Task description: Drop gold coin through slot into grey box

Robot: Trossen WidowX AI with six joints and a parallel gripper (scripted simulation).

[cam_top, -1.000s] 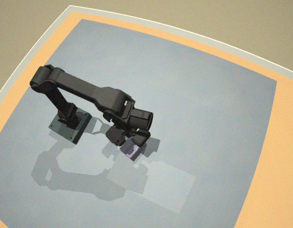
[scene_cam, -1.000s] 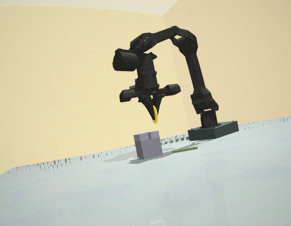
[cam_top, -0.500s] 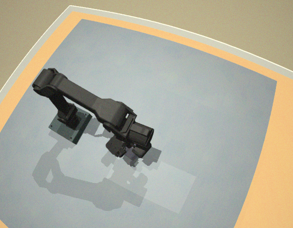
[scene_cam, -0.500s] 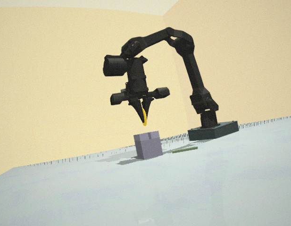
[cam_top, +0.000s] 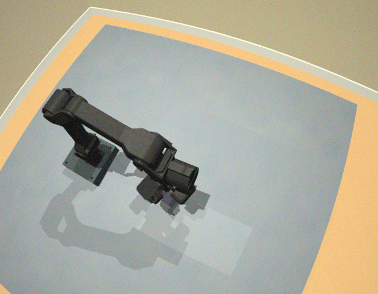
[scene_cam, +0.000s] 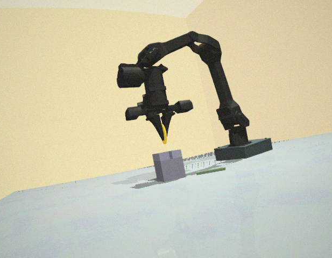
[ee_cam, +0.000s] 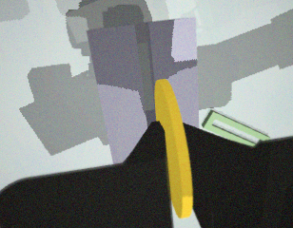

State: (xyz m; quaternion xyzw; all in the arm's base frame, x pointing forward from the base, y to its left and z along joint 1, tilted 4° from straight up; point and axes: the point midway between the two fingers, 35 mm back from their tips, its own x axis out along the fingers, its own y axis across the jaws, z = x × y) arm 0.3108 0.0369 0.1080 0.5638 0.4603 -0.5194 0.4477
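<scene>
Right now my gripper tip is 20 mm below the gold coin.
</scene>
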